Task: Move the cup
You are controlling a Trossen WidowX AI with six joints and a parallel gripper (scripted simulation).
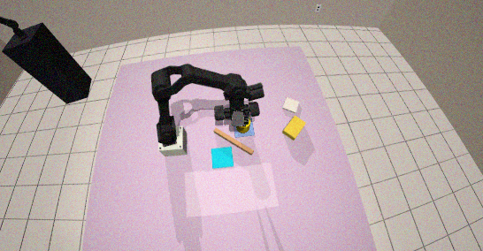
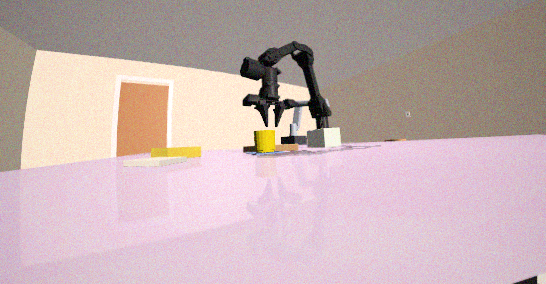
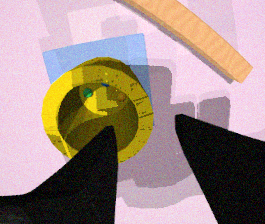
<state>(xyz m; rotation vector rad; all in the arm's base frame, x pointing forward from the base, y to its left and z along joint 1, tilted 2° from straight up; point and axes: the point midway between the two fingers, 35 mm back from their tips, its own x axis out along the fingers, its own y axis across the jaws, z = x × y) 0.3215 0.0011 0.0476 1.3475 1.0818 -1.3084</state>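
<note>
The yellow cup lies 2 cm ahead of my gripper tip, 1 cm to the right of it and 5 cm below it. From my gripper tip the other things lie so: green marble: 4 cm ahead, 1 cm to the right, 7 cm below; then wooden stick: 4 cm behind, 6 cm to the right, 8 cm below; then pale blue pad: 3 cm ahead, 1 cm to the right, 9 cm below.
</note>
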